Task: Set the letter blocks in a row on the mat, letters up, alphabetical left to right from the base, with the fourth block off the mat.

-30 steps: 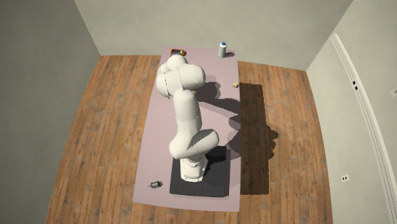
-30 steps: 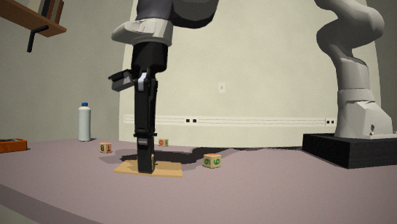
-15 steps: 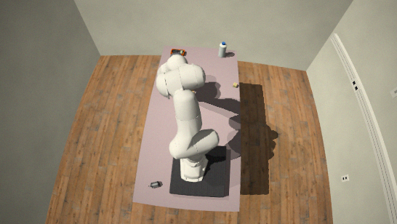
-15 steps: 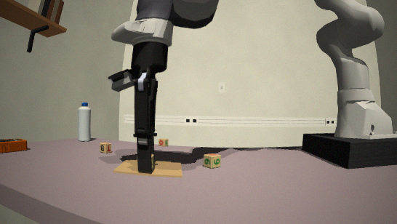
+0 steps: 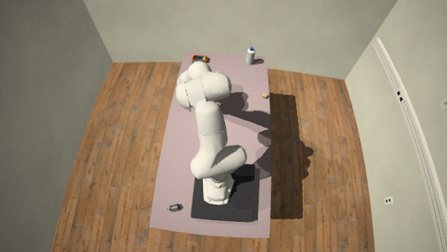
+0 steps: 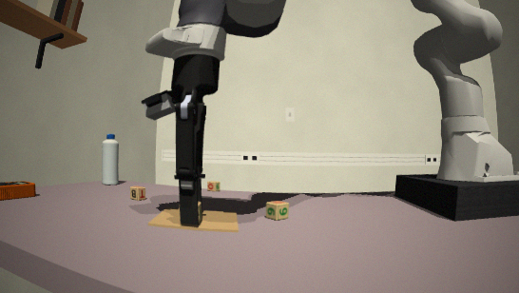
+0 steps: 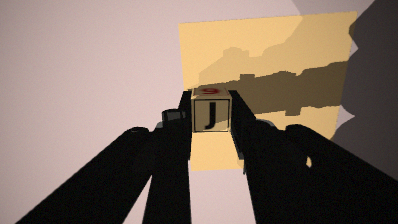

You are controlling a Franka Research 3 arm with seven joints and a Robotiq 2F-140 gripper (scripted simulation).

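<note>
The tan mat is 50 mm to the right of my hand, 40 mm below it and 10 mm ahead of it. The rest, counted from my hand: small dark object: 760 mm behind, 60 mm to the left, 20 mm below; white bottle: 480 mm ahead, 320 mm to the right, 40 mm above; block: 220 mm ahead, 150 mm to the right, 30 mm below.
</note>
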